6 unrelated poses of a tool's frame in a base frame.
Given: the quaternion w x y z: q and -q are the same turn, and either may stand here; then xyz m.
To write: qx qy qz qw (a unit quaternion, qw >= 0); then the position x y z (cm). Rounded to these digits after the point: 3 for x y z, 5 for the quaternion.
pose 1, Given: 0.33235, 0.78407, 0.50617, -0.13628, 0.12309, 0.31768, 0.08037
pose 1, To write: 0.78407, 0.50617, -0.13628, 0.33235, 12.309, 31.768, 8.037
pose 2, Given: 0.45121, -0.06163, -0.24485, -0.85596, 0.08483, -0.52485, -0.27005
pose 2, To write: -0.06163, -0.24485, -0.85596, 0.45121, 8.483, -52.485, -27.005
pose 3, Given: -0.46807, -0.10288, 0.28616, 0.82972, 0.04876, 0.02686, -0.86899
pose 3, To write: 0.10288, -0.28616, -0.82972, 0.46807, 4.876, 2.686, -86.899
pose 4, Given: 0.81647, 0.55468, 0.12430, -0.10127, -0.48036, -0.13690, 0.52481
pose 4, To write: 0.55468, 0.12430, -0.10127, 0.81647, -48.036, -13.690, 52.481
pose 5, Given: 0.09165, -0.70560, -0.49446, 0.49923, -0.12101, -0.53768, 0.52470
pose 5, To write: -0.70560, -0.49446, 0.49923, 0.09165, -12.101, -53.768, 52.470
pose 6, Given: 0.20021, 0.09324, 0.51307, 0.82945, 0.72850, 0.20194, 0.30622
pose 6, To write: 0.09324, 0.51307, 0.82945, 0.20021, 72.850, 20.194, 30.622
